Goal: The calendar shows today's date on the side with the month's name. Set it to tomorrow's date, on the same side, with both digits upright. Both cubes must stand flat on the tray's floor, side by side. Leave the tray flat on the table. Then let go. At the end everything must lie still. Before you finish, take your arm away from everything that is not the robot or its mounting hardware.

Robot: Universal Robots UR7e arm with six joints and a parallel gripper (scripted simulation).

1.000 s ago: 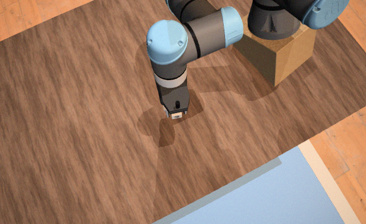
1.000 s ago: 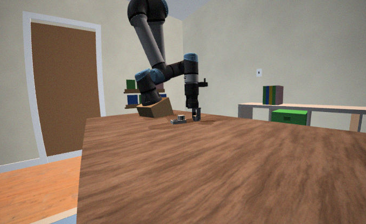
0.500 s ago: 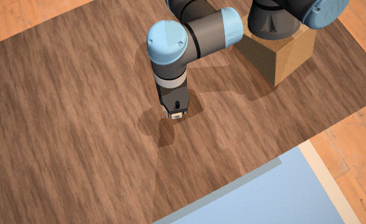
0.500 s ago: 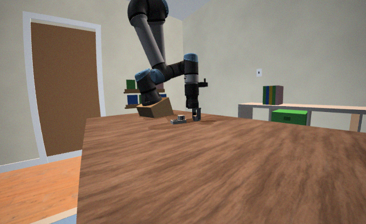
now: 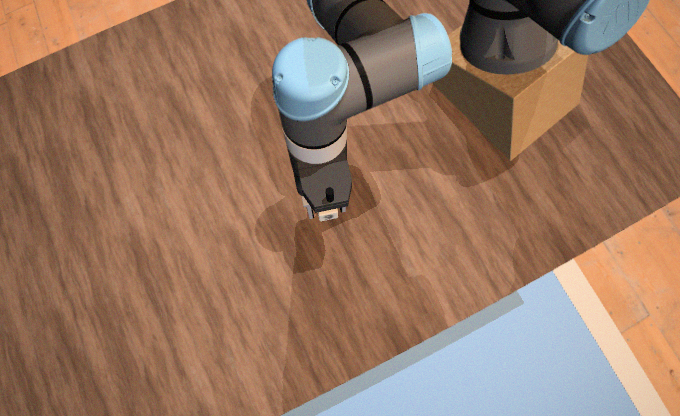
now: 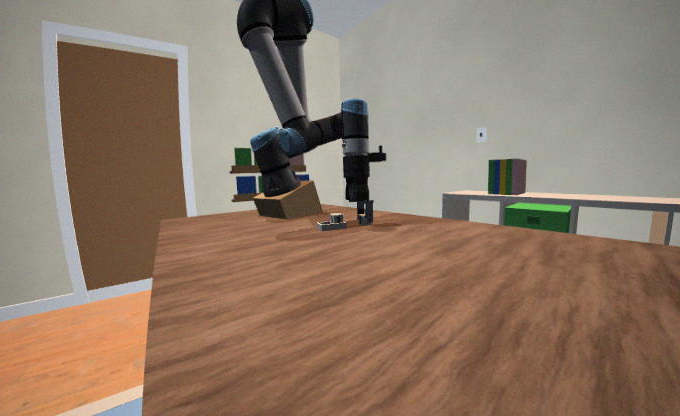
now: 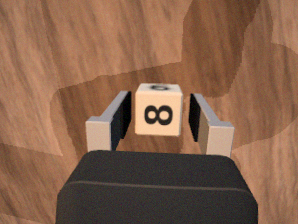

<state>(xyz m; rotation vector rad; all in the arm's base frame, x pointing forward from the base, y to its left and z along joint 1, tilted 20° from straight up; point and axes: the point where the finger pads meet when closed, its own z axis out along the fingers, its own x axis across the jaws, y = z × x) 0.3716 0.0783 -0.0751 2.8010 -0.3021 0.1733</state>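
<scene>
Right now my hand is 90 mm to the left of the digit cube and 20 mm past it. The rest, counted from my hand: calendar tray: 100 mm to the right, 30 mm behind, 20 mm below.
</scene>
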